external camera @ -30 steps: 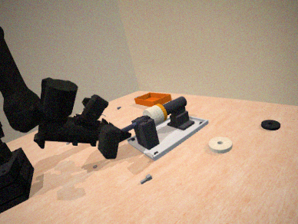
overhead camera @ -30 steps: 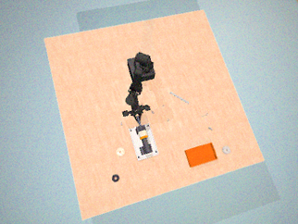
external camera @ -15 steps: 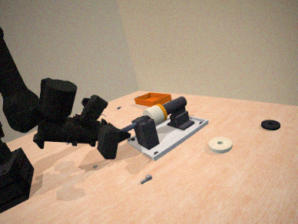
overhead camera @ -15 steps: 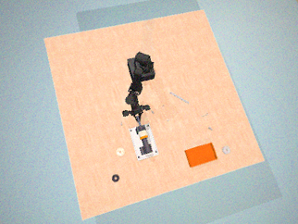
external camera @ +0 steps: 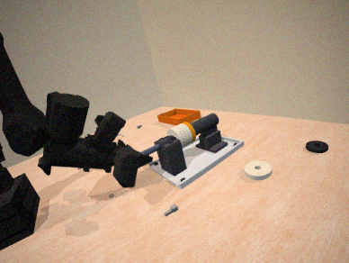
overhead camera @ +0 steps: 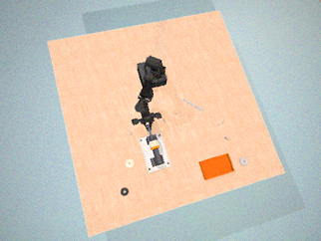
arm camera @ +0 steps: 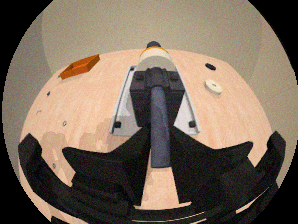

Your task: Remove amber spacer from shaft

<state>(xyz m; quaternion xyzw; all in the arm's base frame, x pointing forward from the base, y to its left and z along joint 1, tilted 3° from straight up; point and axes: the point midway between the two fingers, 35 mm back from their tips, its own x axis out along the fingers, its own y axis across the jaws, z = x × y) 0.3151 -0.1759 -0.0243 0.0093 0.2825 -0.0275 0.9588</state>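
My gripper tip is now 70 mm short of the shaft and 20 mm below it. The rest, counted from my gripper tip: cream washer (180 mm to the right, 140 mm ahead, 60 mm below); then black washer (290 mm ahead, 260 mm to the right, 60 mm below); then amber spacer (110 mm ahead, 20 mm above, 10 mm to the right).
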